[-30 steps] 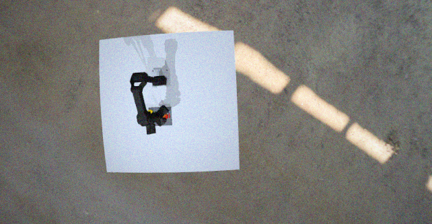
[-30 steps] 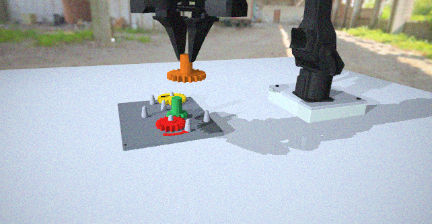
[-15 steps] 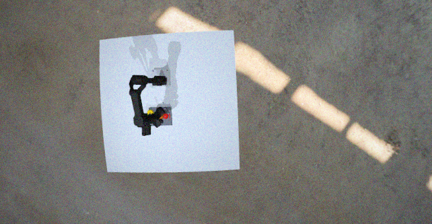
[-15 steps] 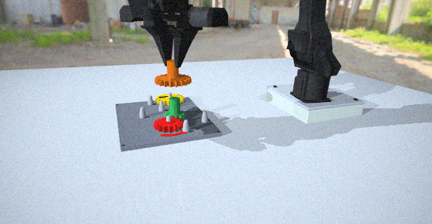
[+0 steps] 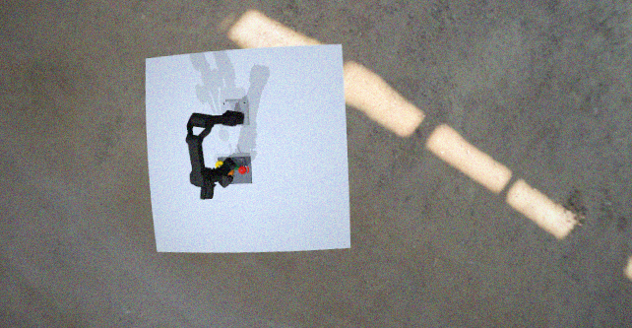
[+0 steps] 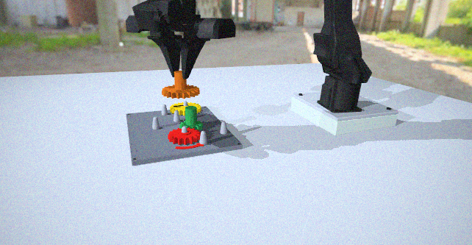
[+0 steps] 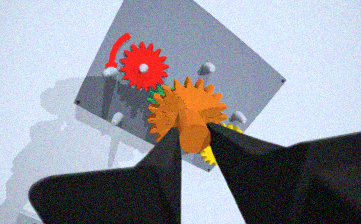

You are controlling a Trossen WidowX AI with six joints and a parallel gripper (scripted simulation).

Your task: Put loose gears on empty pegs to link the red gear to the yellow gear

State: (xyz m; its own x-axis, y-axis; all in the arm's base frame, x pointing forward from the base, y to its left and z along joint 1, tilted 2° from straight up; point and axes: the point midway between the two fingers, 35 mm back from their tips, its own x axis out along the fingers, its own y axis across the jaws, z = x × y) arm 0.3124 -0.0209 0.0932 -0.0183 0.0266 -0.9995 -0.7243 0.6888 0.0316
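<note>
The small green gear is 8 cm below my gripper tip, 2 cm behind it and 1 cm to the left of it. Round my gripper tip: large orange gear (1 cm below); yellow gear (9 cm to the right, 8 cm below, 2 cm behind); red gear (8 cm below, 5 cm to the left).
</note>
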